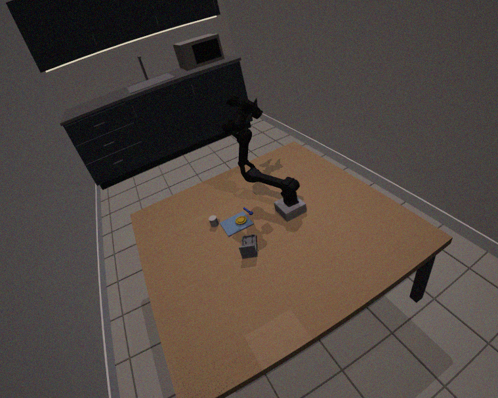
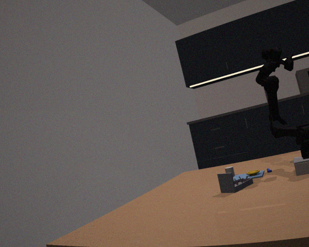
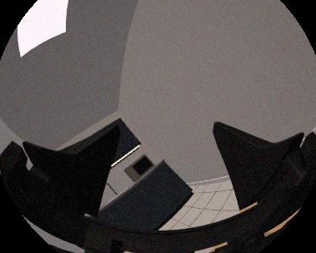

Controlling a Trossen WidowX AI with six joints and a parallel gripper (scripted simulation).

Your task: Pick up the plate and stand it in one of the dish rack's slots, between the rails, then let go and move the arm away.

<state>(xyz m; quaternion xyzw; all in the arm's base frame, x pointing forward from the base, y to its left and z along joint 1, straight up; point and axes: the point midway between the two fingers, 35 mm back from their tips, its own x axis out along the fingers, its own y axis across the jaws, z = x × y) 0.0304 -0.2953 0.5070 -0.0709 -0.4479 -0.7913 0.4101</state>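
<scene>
Right now the yellow plate is 56 cm below my gripper tip, 27 cm ahead of it and 25 cm to the left of it. Round my gripper tip: blue mat (57 cm below, 30 cm ahead, 25 cm to the left); white cup (55 cm below, 41 cm ahead, 18 cm to the left); blue spoon (57 cm below, 21 cm ahead, 19 cm to the left).
</scene>
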